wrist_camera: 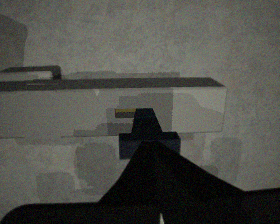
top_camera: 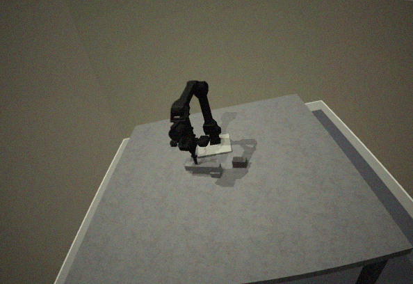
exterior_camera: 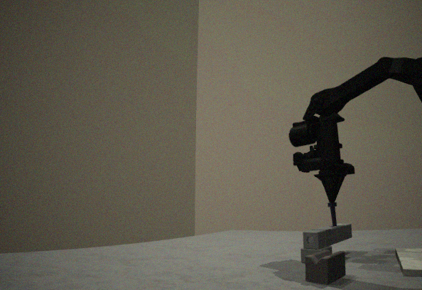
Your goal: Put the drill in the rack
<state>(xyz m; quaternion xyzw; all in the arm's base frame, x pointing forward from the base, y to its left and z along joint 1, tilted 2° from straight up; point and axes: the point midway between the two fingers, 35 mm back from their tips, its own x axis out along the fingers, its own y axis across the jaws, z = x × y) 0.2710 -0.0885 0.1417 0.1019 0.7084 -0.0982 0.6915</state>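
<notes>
The small dark key is 30 mm below my gripper tip. From my gripper tip the other things lie so: grey fixture (80 mm below, 30 mm to the left, 10 mm ahead); dark rack (210 mm to the left, 110 mm below, 20 mm behind); drill (80 mm below, 50 mm to the left, 10 mm ahead).
</notes>
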